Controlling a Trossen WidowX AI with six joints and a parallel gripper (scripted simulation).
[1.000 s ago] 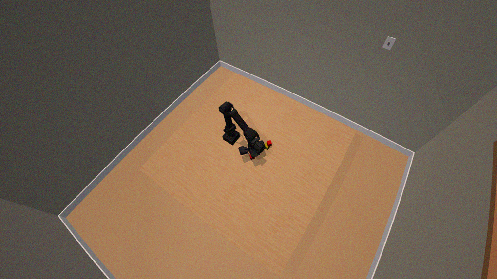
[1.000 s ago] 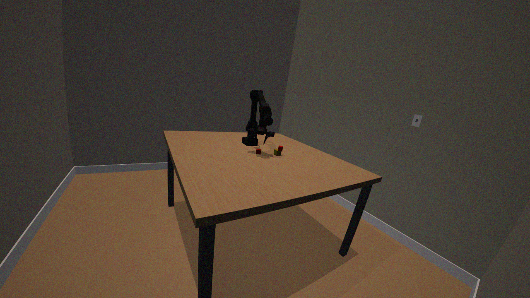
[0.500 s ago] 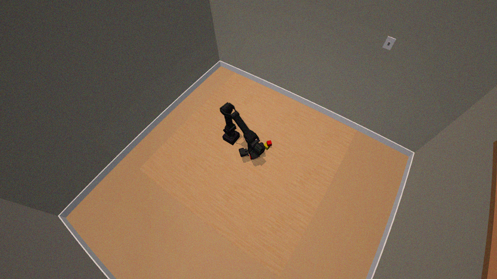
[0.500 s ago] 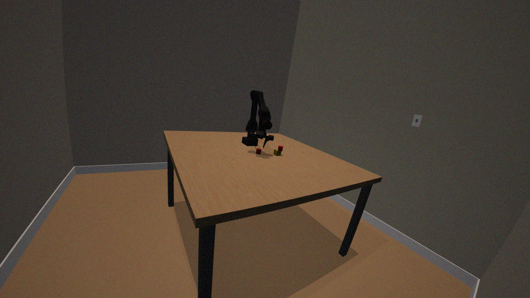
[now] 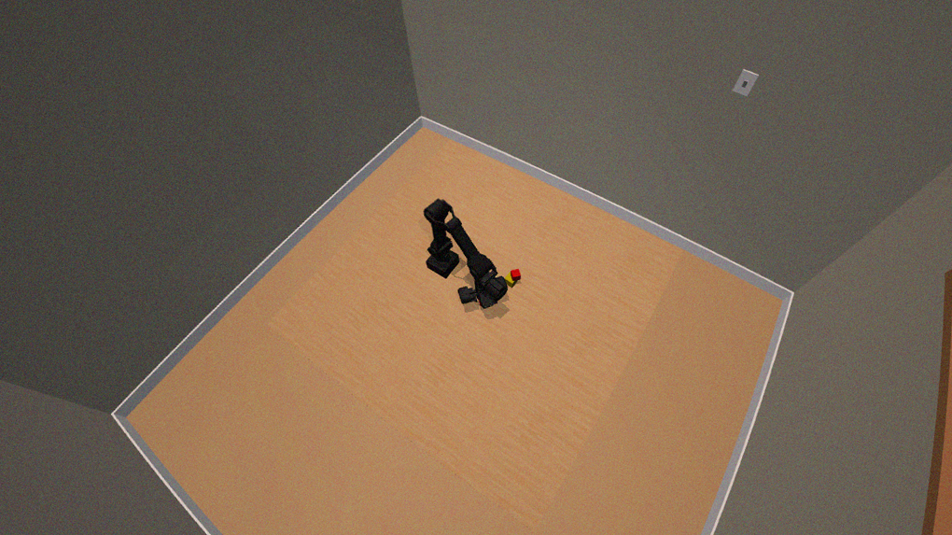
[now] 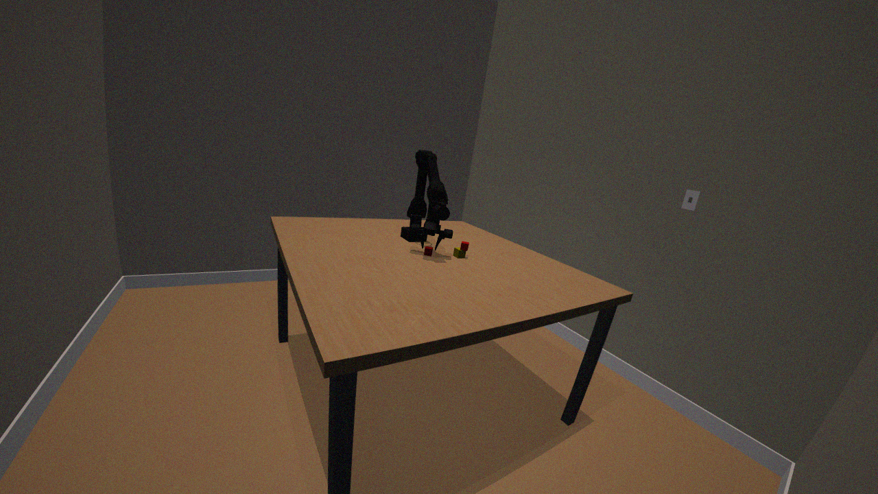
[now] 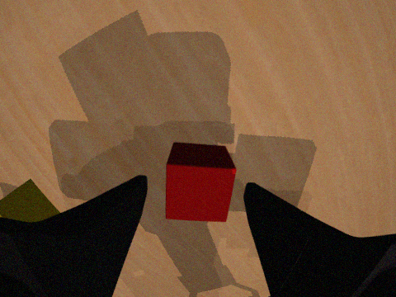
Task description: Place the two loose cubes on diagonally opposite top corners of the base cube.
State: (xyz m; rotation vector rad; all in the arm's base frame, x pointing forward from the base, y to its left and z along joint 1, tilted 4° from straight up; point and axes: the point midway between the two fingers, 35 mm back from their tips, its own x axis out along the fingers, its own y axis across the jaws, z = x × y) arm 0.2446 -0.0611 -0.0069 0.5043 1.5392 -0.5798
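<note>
Right now the yellow cube is 5 cm ahead of my gripper tip and 14 cm to the left of it.
</note>
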